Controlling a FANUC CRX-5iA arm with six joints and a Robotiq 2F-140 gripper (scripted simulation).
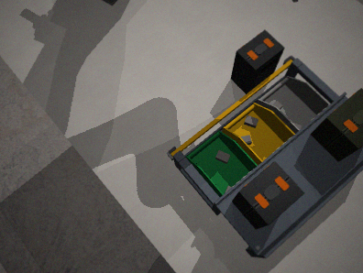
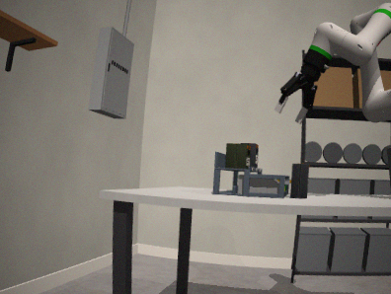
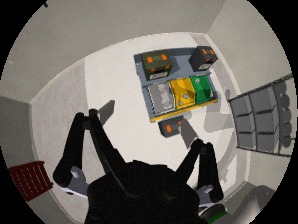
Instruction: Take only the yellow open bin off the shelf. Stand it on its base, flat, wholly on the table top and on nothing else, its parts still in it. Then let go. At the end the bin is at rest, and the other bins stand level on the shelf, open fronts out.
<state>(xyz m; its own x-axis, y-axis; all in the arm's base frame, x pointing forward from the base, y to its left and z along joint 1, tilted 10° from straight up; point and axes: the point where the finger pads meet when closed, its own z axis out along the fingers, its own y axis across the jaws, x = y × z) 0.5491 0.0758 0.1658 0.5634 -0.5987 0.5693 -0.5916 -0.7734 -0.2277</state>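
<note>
Right now the long yellow rod is 30 mm behind my hand, 200 mm to the right of it and 240 mm below it. Round my hand: yellow open bin: 70 mm ahead, 220 mm to the right, 260 mm below; then green bin: 50 mm ahead, 330 mm to the right, 260 mm below; then grey bin: 90 mm ahead, 110 mm to the right, 260 mm below.
</note>
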